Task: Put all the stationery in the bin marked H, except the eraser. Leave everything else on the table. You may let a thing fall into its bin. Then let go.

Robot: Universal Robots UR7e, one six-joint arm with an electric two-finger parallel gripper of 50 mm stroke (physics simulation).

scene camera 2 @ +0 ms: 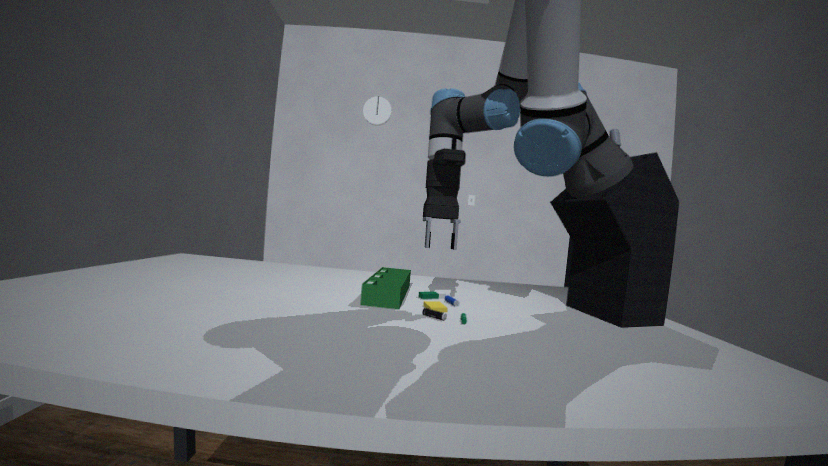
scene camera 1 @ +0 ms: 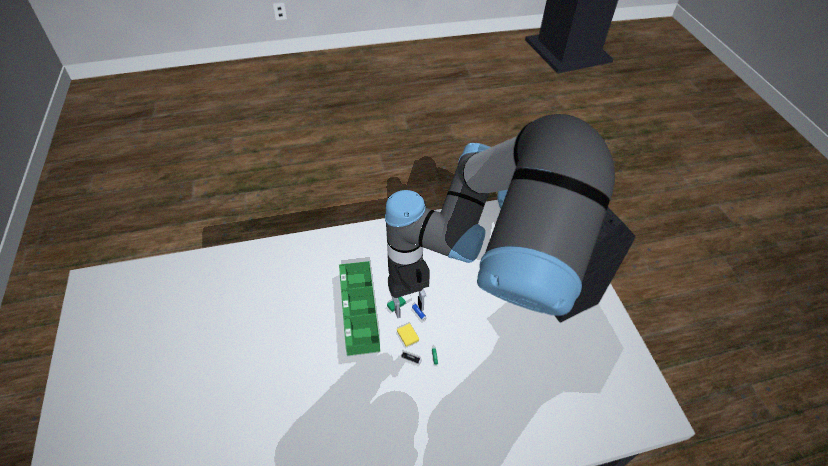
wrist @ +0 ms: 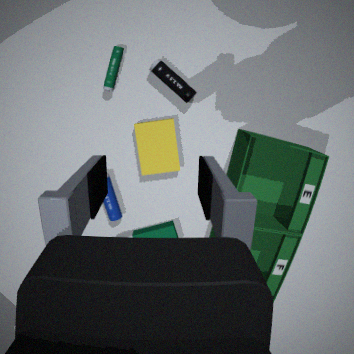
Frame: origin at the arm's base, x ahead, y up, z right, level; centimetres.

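Where they show: gripper, fingertip midpoint: (scene camera 2: 440, 248) (scene camera 1: 409, 310) (wrist: 151, 174); arm's base, origin of the base link: (scene camera 2: 599, 178).
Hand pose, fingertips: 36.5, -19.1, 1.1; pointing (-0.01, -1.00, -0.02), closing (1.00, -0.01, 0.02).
Each offset is from my fingertips to the top centre of the thing, as dx, dy, dz. "pt": to the spot under its first point. Level surfaces: height alone.
My gripper (scene camera 1: 409, 312) (scene camera 2: 440, 248) (wrist: 151, 174) is open and empty, high above the table. Below it lie a blue cylinder @[-5.3, -12.0, +5.7] (scene camera 1: 418, 312) (scene camera 2: 451, 300) (wrist: 113, 202) and a green block with a white end @[-1.5, -12.1, +10.7] (scene camera 1: 391, 305) (scene camera 2: 428, 295) (wrist: 156, 231), which looks like the eraser and is partly hidden in the wrist view. A yellow pad @[-0.2, -12.4, +0.7] (scene camera 1: 407, 334) (scene camera 2: 435, 306) (wrist: 157, 146), a black lettered piece @[+1.3, -12.0, -5.8] (scene camera 1: 410, 357) (scene camera 2: 433, 314) (wrist: 173, 81) and a slim green stick @[-4.4, -12.4, -7.1] (scene camera 1: 435, 355) (scene camera 2: 463, 318) (wrist: 113, 67) lie apart. Bin H @[pt +10.0, -9.2, +23.5] (scene camera 1: 343, 269) is the far compartment, hidden in the wrist view.
The green three-part tray @[+9.3, -8.8, +12.1] (scene camera 1: 363, 351) (scene camera 2: 380, 296) stands beside the loose things. Its bin E @[pt +15.3, -9.2, +2.4] (wrist: 318, 172) is at the near end, and bin F @[pt +13.5, -9.2, +10.5] (wrist: 291, 247) is in the middle. The arm's base stands at the right side of the white table @[dy -13.4] (scene camera 1: 173, 347) (scene camera 2: 144, 301).
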